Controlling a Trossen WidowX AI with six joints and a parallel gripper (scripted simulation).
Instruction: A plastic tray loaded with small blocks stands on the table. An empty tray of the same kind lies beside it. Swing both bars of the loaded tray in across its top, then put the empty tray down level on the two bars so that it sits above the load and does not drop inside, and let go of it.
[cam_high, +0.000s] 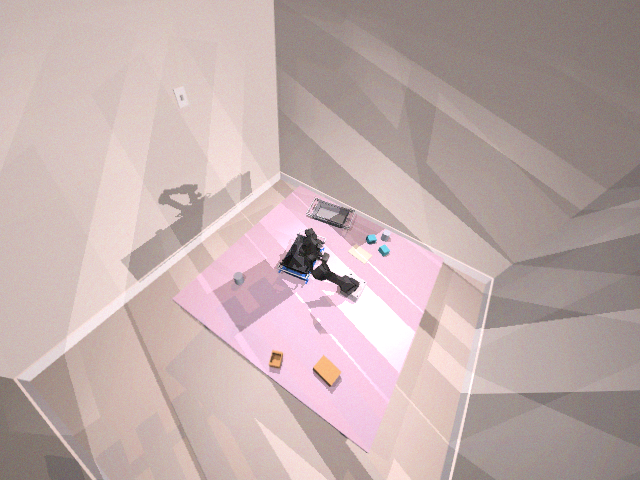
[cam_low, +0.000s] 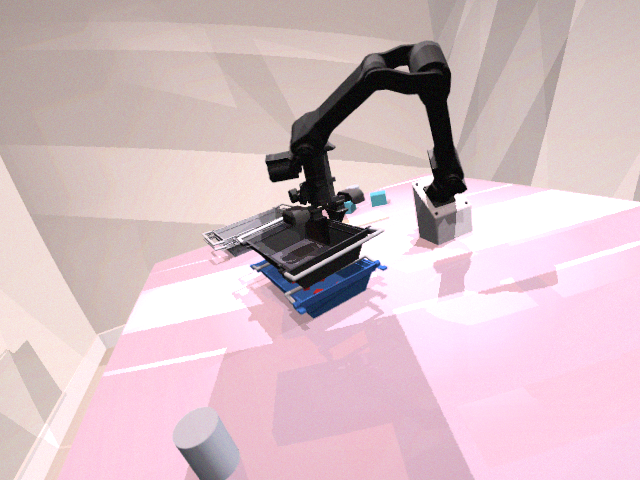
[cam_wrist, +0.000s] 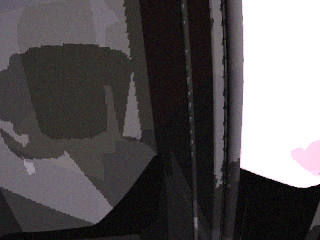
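My gripper tip is 7 cm short of the black tray, 2 cm to the right of it and 3 cm below it. Round my gripper tip: flat card 20 cm behind, 30 cm to the right, 8 cm below.
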